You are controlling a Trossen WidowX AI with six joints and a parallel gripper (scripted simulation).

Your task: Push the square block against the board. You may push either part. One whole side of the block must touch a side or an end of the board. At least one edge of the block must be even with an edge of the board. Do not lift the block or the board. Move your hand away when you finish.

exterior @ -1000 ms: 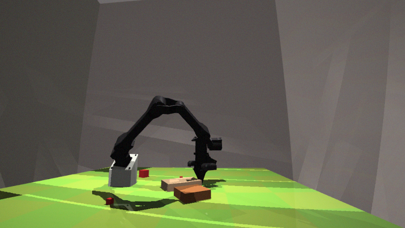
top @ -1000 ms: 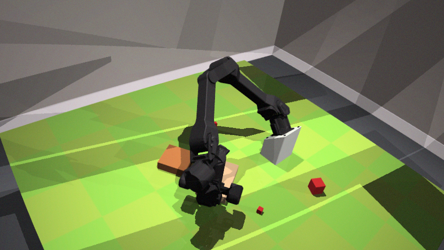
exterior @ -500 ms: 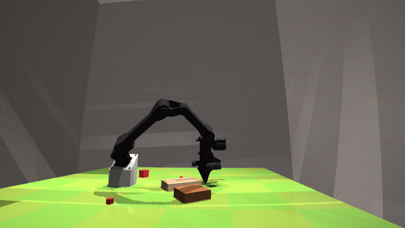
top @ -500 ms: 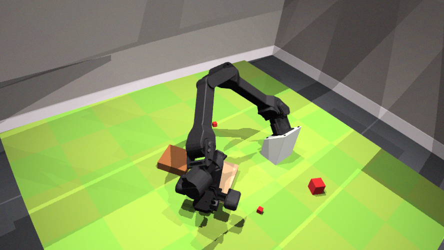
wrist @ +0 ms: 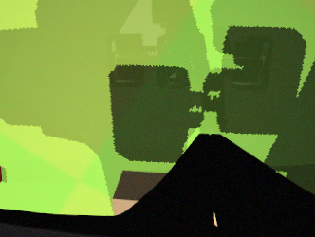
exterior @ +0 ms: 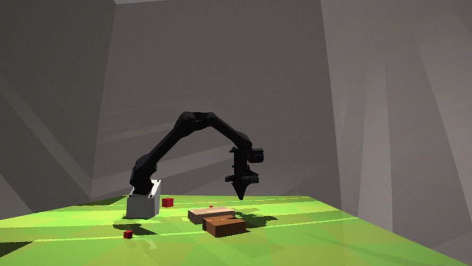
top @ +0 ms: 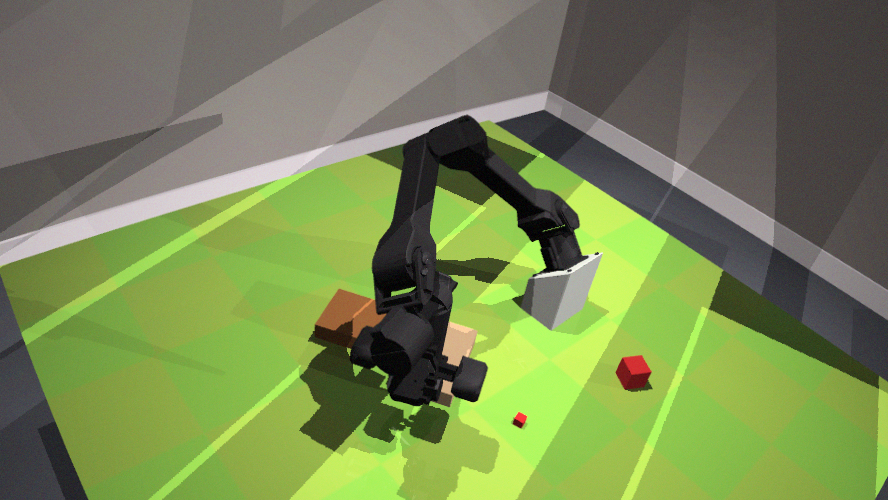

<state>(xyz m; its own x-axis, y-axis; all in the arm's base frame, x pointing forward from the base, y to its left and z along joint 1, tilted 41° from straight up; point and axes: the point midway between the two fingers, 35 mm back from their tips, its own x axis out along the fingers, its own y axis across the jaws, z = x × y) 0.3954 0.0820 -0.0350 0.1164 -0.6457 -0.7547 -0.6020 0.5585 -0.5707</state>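
Right now the tan board is 110 mm behind my gripper tip, 80 mm to the right of it and 40 mm below it. Round my gripper tip: larger red cube: 390 mm behind, 130 mm to the left, 40 mm below; then square block: 220 mm to the right, 40 mm below, 30 mm behind.
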